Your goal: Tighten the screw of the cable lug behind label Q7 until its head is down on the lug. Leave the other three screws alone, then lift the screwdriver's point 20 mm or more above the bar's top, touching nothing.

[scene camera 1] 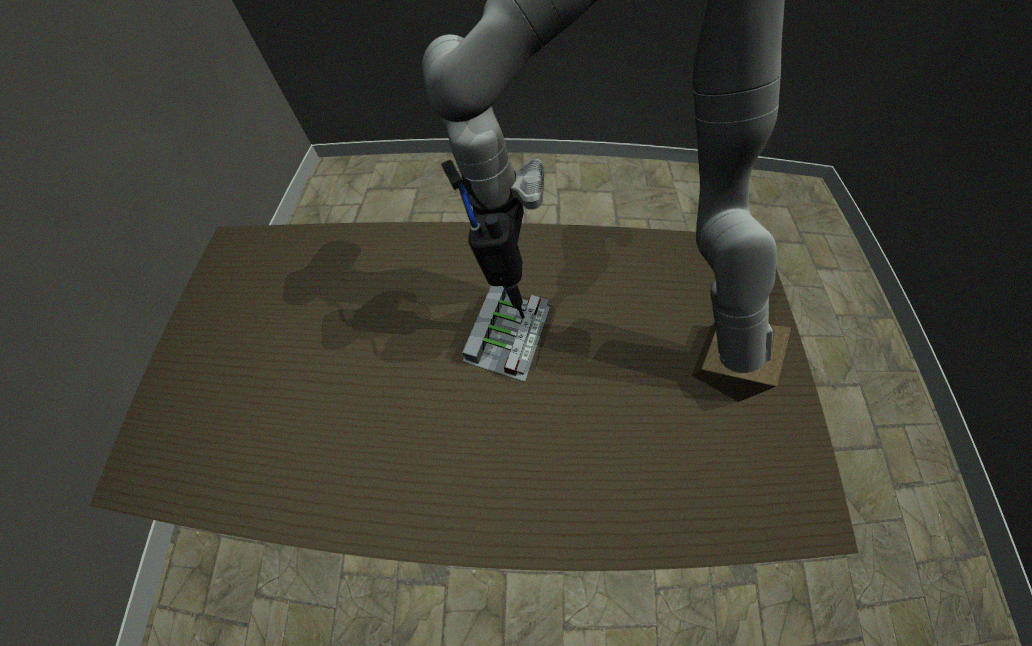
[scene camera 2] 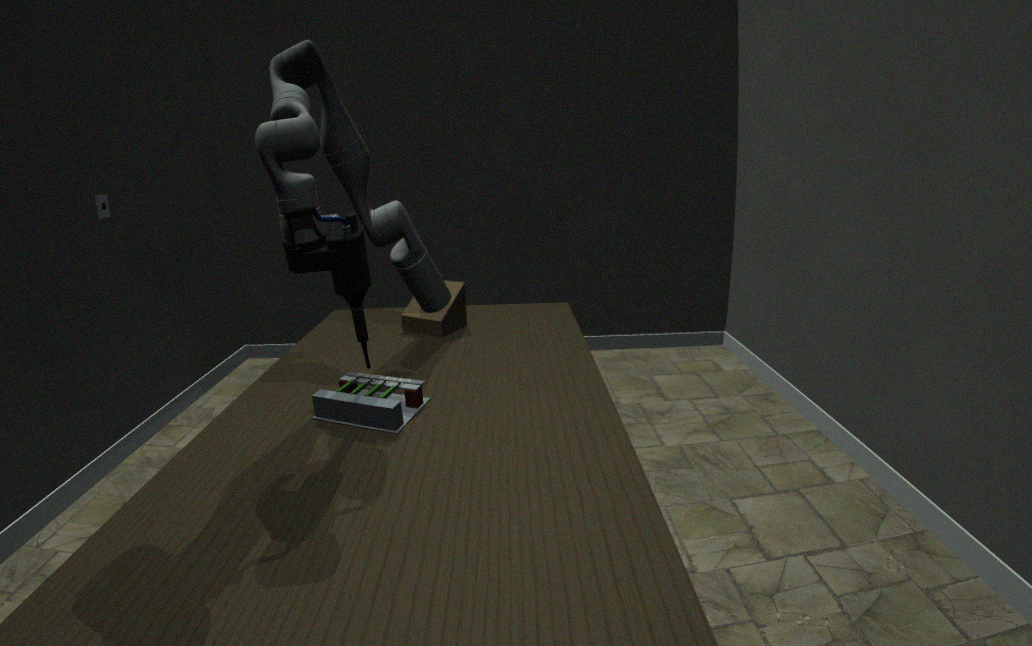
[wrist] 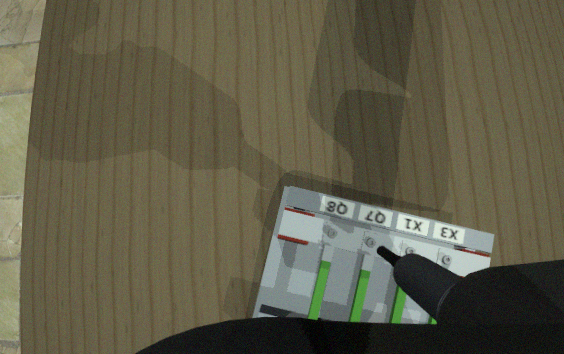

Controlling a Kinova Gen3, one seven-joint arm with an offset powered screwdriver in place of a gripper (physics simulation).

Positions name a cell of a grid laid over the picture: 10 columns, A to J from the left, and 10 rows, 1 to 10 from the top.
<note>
In view: a grey block (scene camera 2: D7), a bar (wrist: F7), a label strip (wrist: F6) and a base plate (wrist: F8).
</note>
